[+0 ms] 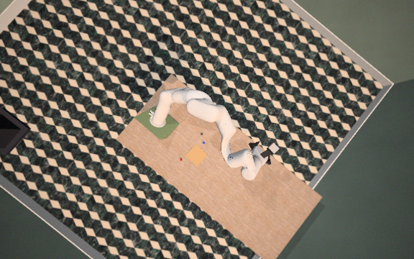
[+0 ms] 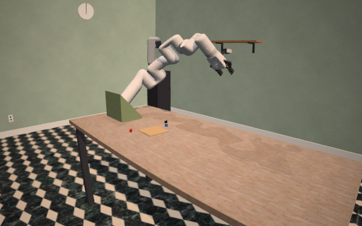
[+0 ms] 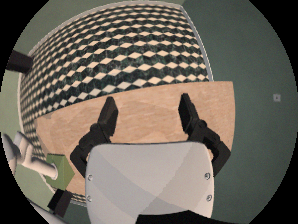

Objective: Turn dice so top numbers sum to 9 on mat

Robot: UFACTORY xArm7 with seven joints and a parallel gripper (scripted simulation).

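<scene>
Now: the red die 360 mm behind my hand, 460 mm to the right of it and 360 mm below it. The rest, counted from my hand: black die 360 mm behind, 170 mm to the right, 360 mm below; blue die 300 mm behind, 220 mm to the right, 360 mm below; tan mat 280 mm behind, 350 mm to the right, 360 mm below.
</scene>
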